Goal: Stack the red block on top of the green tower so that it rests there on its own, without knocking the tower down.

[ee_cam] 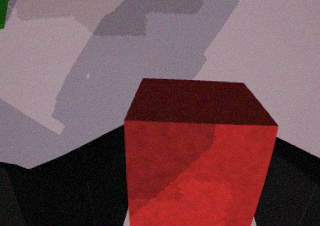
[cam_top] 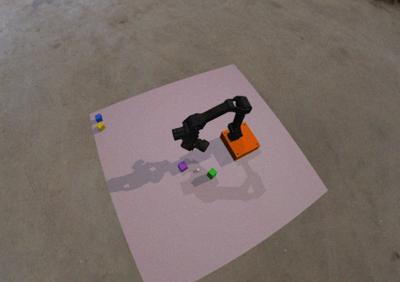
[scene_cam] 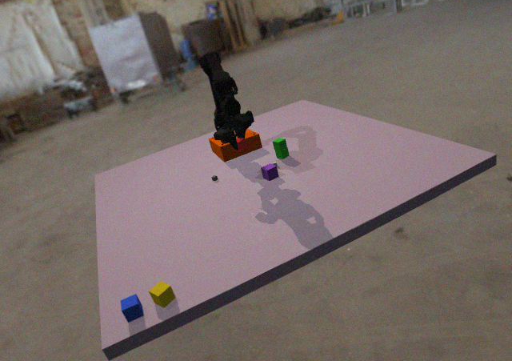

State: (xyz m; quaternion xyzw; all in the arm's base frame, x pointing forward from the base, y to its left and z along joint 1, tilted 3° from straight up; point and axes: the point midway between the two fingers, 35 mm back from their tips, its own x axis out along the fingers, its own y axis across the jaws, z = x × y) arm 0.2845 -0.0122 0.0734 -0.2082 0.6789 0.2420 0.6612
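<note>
Now: the small white cube 12 cm to the left of my gripper tip and 12 cm below it. Round my gripper tip: purple block 8 cm ahead, 7 cm to the left, 10 cm below; then tiny dark cube 7 cm behind, 12 cm to the right, 12 cm below; then red block 1 cm above.
</note>
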